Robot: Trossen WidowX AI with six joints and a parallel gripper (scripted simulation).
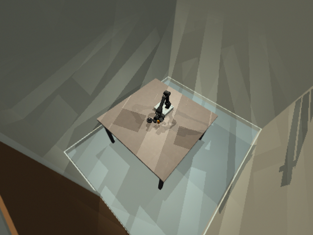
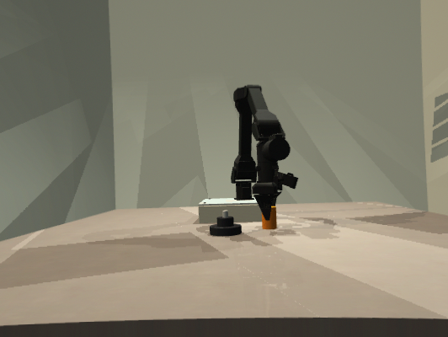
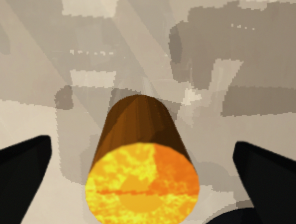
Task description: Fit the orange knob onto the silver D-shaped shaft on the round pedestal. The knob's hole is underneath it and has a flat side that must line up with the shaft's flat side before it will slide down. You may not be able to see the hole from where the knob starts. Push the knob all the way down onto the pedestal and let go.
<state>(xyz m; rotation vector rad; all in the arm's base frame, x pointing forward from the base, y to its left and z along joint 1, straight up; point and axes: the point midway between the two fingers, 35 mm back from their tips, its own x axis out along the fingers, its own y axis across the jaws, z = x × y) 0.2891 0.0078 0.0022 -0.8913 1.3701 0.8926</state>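
The orange knob is 1 cm above my gripper tip. From my gripper tip the other things lie so: round pedestal (13 cm to the right, 3 cm ahead).
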